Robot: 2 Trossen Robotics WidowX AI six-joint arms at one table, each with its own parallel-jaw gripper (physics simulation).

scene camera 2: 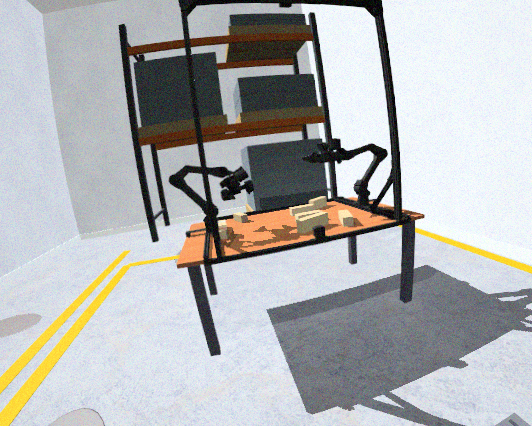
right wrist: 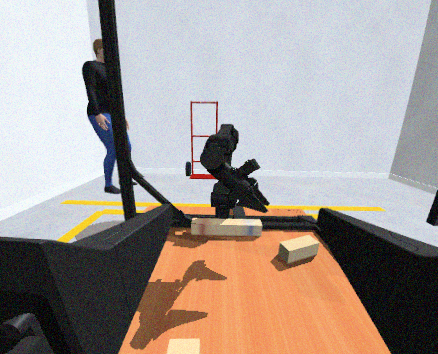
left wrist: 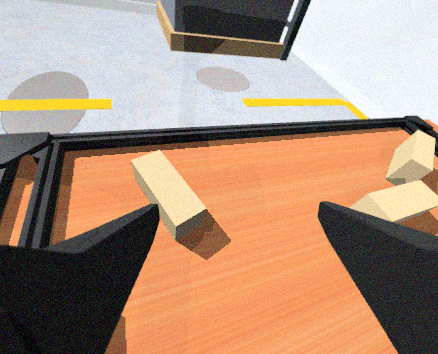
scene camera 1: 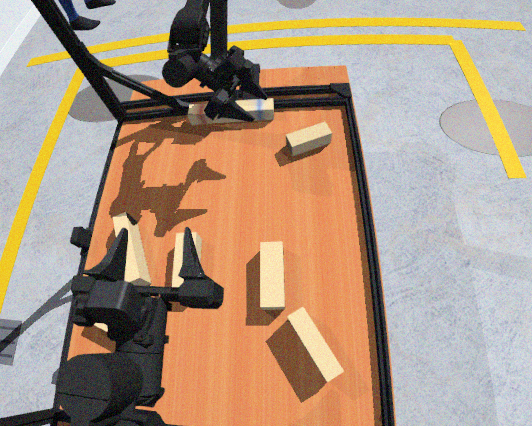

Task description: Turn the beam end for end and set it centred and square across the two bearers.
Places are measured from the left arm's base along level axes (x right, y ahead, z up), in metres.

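Where they show: left gripper, fingertip midpoint: (scene camera 2: pixel 242 196) (right wrist: pixel 267 208) (left wrist: pixel 237 210) (scene camera 1: pixel 260 109); right gripper, fingertip midpoint: (scene camera 2: pixel 304 158) (right wrist: pixel 244 212) (scene camera 1: pixel 155 228); right arm's base at its link origin: (scene camera 2: pixel 363 204).
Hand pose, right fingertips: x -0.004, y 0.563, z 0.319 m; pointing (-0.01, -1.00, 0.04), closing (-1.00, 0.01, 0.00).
Observation:
Each offset is from my right fingertips to the top centre of the thing.
The beam @[dy -0.503, dx -0.011, dz -0.294 m] (scene camera 1: pixel 199 114) (right wrist: pixel 225 227), pale with a red and a blue band, lies along the top rail in scene camera 1. My left gripper (scene camera 1: pixel 260 108) (left wrist: pixel 237 210) is open and empty above the beam's blue-banded end. My right gripper (scene camera 1: pixel 156 230) is open and empty, above the table at the lower left of scene camera 1. Below it are a long pale block @[dy -0.070, dx +0.215, dz -0.275 m] (scene camera 1: pixel 135 255) and another block @[dy -0.036, dx +0.066, dz -0.291 m] (scene camera 1: pixel 178 257), partly hidden by a finger. An upright-running block @[dy -0.009, dx -0.134, dz -0.291 m] (scene camera 1: pixel 272 275) (left wrist: pixel 400 202) lies farther right. I cannot tell for certain which blocks are the two bearers.
A short block @[dy -0.385, dx -0.235, dz -0.294 m] (scene camera 1: pixel 309 138) (left wrist: pixel 170 192) (right wrist: pixel 299 249) lies askew at the upper right. A slanted block @[dy +0.138, dx -0.220, dz -0.275 m] (scene camera 1: pixel 315 345) (left wrist: pixel 415 156) lies lower right. Part of another block @[dy +0.107, dx +0.219, dz -0.291 m] (scene camera 1: pixel 101 327) shows beside the right arm. Black rails (scene camera 1: pixel 372 260) edge the table. A person (right wrist: pixel 95 90) stands beyond.

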